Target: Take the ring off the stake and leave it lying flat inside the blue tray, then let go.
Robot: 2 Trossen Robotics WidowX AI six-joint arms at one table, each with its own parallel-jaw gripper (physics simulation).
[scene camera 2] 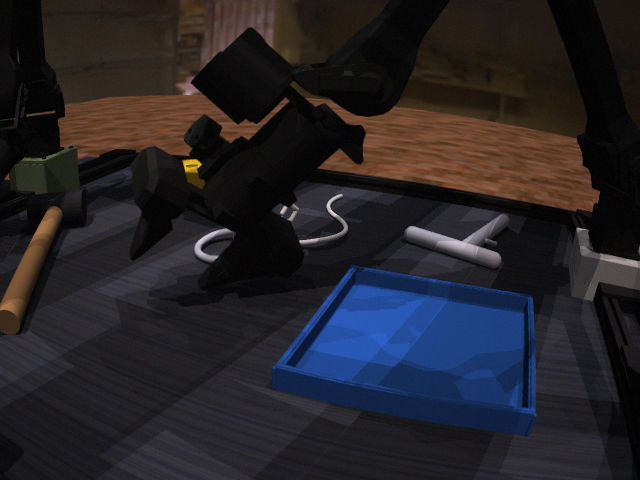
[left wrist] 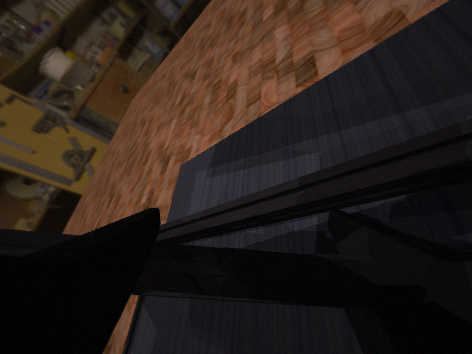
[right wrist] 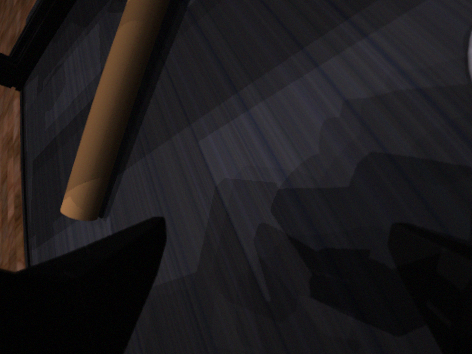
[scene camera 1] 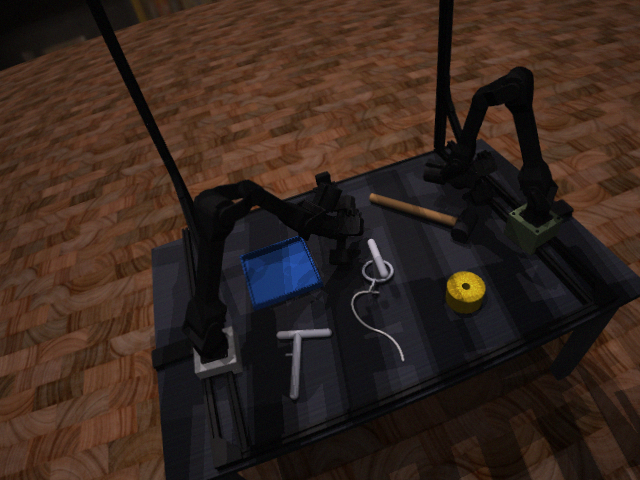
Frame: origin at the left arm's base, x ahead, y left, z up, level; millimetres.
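Seen in the pictures: left gripper, fingertip midpoint: (left wrist: 245,217); right gripper, fingertip midpoint: (scene camera 2: 166,271) (right wrist: 277,231) (scene camera 1: 360,235); left arm's base, origin of the base link: (scene camera 2: 42,153) (scene camera 1: 535,216); right arm's base, origin of the base link: (scene camera 2: 613,247) (scene camera 1: 213,348).
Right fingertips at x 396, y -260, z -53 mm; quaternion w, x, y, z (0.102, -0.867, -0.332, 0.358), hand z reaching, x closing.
Pixels of each thing's middle, then the offset from my right fingertips to it. "pt": a spot on its surface instead.
- white ring, surface spot: (scene camera 2: 199,250) pt dx -5, dy +99, dz -18 mm
- white stake, body centre: (scene camera 1: 378,276) dx +38, dy +150, dz -3 mm
- white rope, surface spot: (scene camera 2: 340,222) (scene camera 1: 368,325) pt dx +132, dy +248, dz -23 mm
- blue tray, body centre: (scene camera 2: 428,338) (scene camera 1: 279,270) dx +248, dy -32, dz -15 mm
- hammer with a wooden handle, body centre: (right wrist: 146,8) (scene camera 2: 38,249) (scene camera 1: 419,211) dx -197, dy +14, dz -7 mm
- yellow spool, body centre: (scene camera 2: 192,181) (scene camera 1: 464,292) dx -108, dy +313, dz -2 mm
- white T-shaped piece, body centre: (scene camera 2: 475,231) (scene camera 1: 302,363) dx +315, dy +254, dz -17 mm
The white ring (scene camera 1: 366,275) (scene camera 2: 199,250) sits around the foot of the white stake (scene camera 1: 376,254) on the table, with a white rope (scene camera 1: 370,329) (scene camera 2: 337,224) tied to it. The blue tray (scene camera 1: 270,249) (scene camera 2: 390,395) lies empty to the left of it. My right gripper (scene camera 1: 346,254) (scene camera 2: 168,271) is open and empty, low over the table just left of the stake, between the stake and the tray. In scene camera 2 it hides the stake and part of the ring. My left gripper (scene camera 1: 434,172) is open and empty at the far back right.
A hammer with a wooden handle (scene camera 1: 413,210) (right wrist: 112,112) lies behind the stake. A yellow spool (scene camera 1: 466,291) (scene camera 2: 192,171) stands to the right. A white T-shaped piece (scene camera 1: 296,352) (scene camera 2: 456,245) lies in front of the tray. Black frame posts stand at the table's back corners.
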